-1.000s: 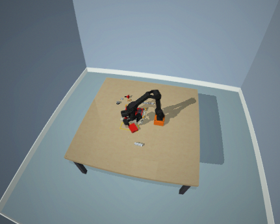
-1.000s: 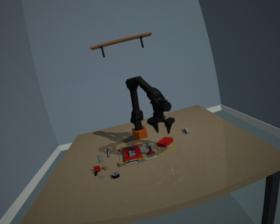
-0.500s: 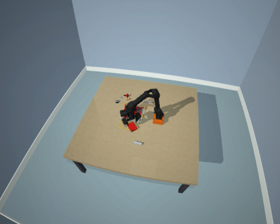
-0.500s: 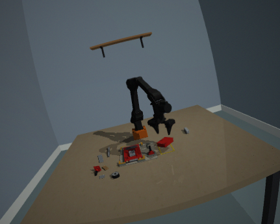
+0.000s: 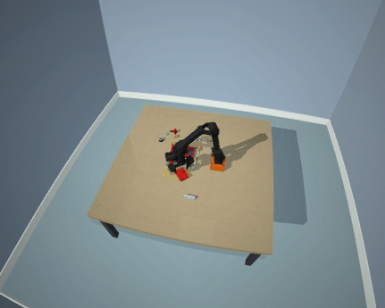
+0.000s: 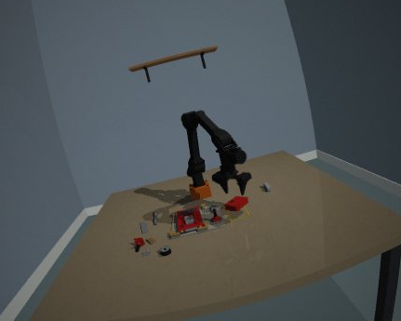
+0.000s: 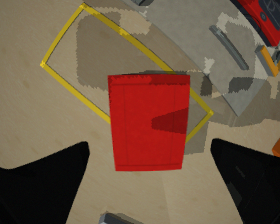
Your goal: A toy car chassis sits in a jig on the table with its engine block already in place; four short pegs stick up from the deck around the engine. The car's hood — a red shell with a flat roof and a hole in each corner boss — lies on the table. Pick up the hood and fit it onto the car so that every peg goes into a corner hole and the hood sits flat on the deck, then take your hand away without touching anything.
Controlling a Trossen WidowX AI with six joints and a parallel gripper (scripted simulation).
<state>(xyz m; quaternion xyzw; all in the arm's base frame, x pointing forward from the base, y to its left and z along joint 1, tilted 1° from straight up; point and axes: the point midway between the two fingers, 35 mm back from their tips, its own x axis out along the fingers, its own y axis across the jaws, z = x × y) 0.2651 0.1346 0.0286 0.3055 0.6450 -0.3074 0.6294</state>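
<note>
Now: gripper tip 40 mm above the red hood. Also, from my gripper tip: engine block (80 mm ahead, 220 mm to the right, 40 mm below); black wheel (250 mm ahead, 340 mm to the right, 50 mm below).
</note>
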